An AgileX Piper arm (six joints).
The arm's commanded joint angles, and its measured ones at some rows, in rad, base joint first. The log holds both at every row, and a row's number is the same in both.
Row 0, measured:
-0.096 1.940 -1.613 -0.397 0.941 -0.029
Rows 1 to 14, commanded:
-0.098 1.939 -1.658 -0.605 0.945 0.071
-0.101 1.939 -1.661 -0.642 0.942 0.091
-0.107 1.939 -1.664 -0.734 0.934 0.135
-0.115 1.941 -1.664 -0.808 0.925 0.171
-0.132 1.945 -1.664 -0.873 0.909 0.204
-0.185 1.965 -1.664 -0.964 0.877 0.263
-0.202 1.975 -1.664 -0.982 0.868 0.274
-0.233 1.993 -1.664 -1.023 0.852 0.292
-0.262 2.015 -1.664 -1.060 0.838 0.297
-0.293 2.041 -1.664 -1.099 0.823 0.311
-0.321 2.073 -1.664 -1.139 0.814 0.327
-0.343 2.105 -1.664 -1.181 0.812 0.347
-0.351 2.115 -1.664 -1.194 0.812 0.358
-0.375 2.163 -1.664 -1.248 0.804 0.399
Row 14, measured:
-0.356 2.131 -1.658 -1.188 0.825 0.359
